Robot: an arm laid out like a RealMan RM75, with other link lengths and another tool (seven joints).
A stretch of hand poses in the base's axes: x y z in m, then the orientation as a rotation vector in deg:
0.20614 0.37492 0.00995 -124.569 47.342 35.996
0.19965 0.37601 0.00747 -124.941 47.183 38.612
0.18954 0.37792 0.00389 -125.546 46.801 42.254
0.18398 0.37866 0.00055 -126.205 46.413 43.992
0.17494 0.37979 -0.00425 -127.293 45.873 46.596
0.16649 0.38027 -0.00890 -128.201 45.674 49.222
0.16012 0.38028 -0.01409 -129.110 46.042 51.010
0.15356 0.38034 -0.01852 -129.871 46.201 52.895
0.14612 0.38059 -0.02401 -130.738 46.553 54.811
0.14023 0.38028 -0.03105 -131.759 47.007 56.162
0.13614 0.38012 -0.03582 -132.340 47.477 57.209
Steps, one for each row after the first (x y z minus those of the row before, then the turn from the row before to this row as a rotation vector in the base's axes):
-0.00649 0.00109 -0.00248 -0.069 1.833 1.105
-0.01011 0.00191 -0.00358 -0.162 2.495 1.671
-0.00556 0.00074 -0.00334 -0.327 1.120 1.078
-0.00904 0.00113 -0.00480 -0.625 1.687 1.632
-0.00845 0.00048 -0.00465 -0.663 1.808 1.363
-0.00637 0.00001 -0.00519 -0.944 1.369 0.782
-0.00656 0.00006 -0.00443 -0.740 1.374 0.858
-0.00744 0.00025 -0.00549 -0.936 1.439 0.813
-0.00589 -0.00031 -0.00704 -1.101 1.048 0.661
-0.00409 -0.00016 -0.00477 -0.746 0.848 0.349

